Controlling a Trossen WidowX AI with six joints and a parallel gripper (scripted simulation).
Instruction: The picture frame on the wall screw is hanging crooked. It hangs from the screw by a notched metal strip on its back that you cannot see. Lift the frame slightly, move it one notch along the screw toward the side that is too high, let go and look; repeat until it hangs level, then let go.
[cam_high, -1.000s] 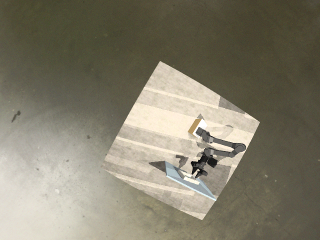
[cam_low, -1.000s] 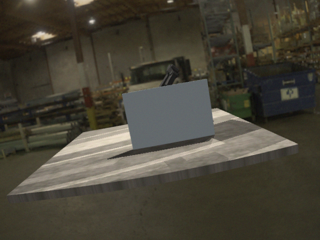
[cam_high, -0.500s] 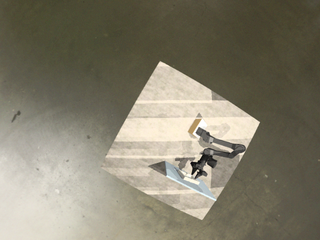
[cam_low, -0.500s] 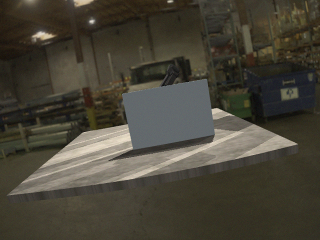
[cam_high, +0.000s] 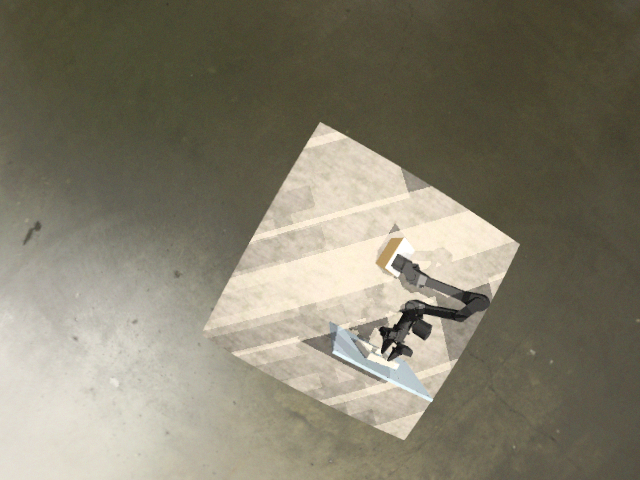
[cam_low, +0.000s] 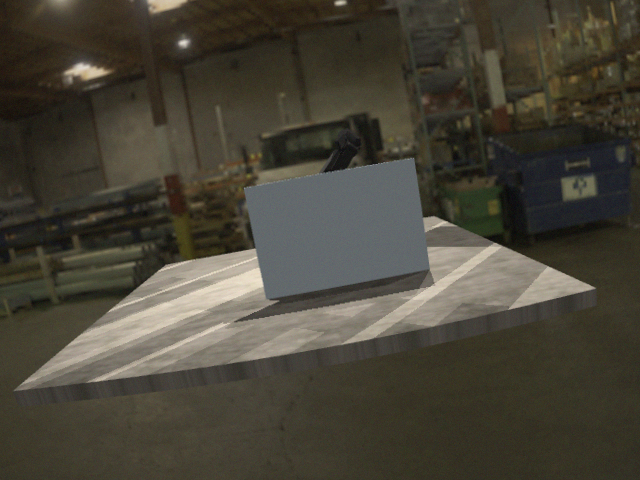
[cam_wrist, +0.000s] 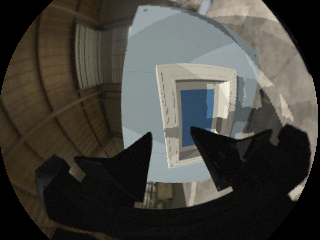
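The picture frame lies 3 cm ahead of my gripper tip, 1 cm to the right of it and 5 cm below it. From my gripper tip the other things lie so: pale blue wall panel: 4 cm ahead, 7 cm below.
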